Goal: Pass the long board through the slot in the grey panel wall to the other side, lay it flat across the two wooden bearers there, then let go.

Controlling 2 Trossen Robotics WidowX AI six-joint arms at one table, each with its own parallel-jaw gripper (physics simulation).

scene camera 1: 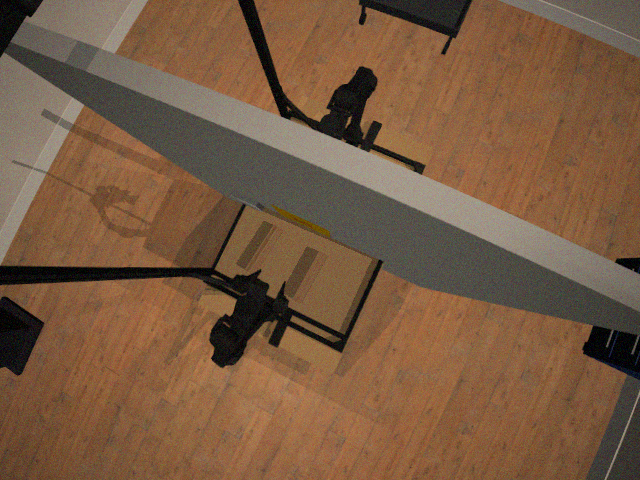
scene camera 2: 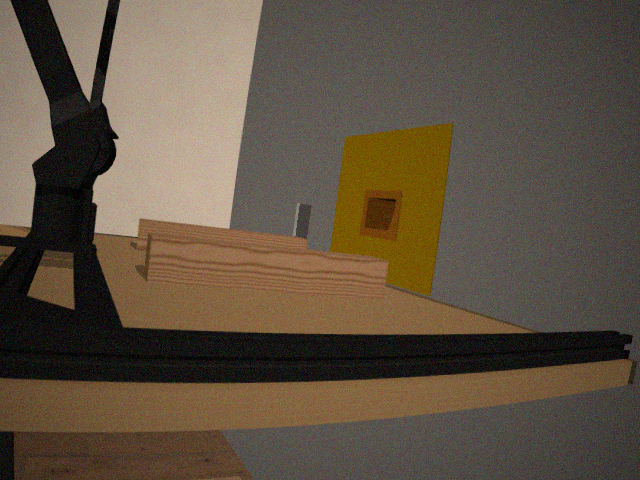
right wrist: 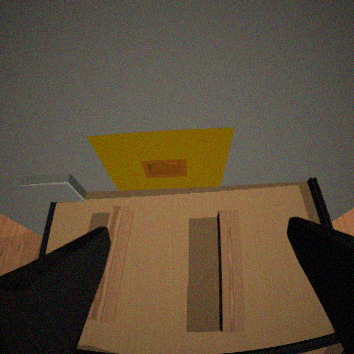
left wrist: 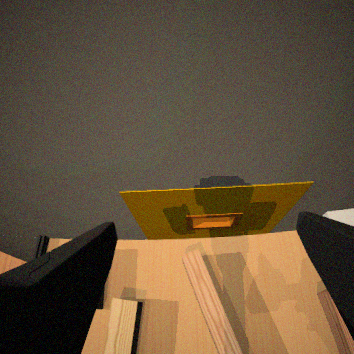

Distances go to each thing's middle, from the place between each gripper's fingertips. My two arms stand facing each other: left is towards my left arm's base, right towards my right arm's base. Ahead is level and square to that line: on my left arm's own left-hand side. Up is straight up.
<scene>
I see my right gripper 30 cm above the slot [scene camera 2: 381, 209], 26 cm to the right of it and 5 cm past it.
Now: left hand 40 mm past the slot, 130 mm to the left of it and 270 mm above it.
</scene>
